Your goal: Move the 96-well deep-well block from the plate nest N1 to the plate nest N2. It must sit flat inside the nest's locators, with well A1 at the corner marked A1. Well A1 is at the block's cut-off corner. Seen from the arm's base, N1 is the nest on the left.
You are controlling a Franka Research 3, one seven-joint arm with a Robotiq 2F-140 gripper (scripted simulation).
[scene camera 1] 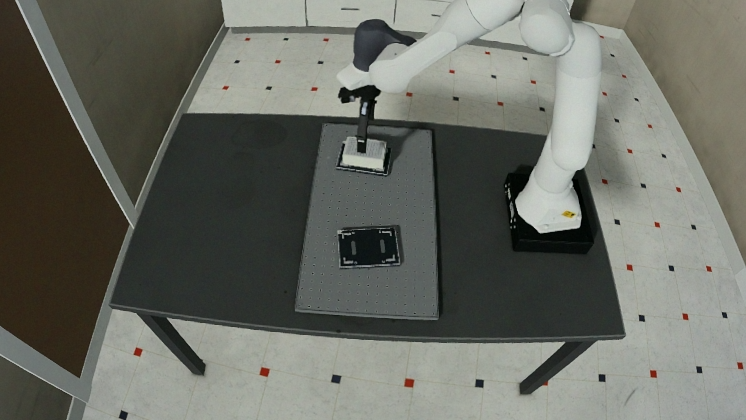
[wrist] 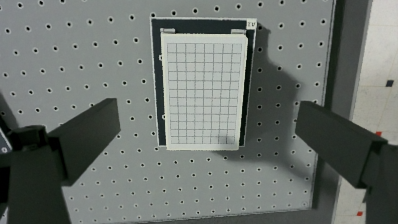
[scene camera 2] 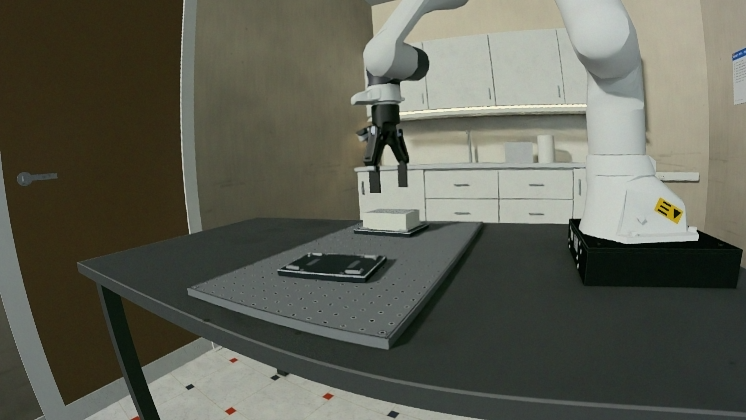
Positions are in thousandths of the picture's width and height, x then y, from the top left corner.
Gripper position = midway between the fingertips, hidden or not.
gripper: scene camera 1 490, 320; wrist 524, 520; scene camera 2 523, 451
white 96-well deep-well block: scene camera 1 502, 377; wrist 511, 333; scene camera 2 511, 523
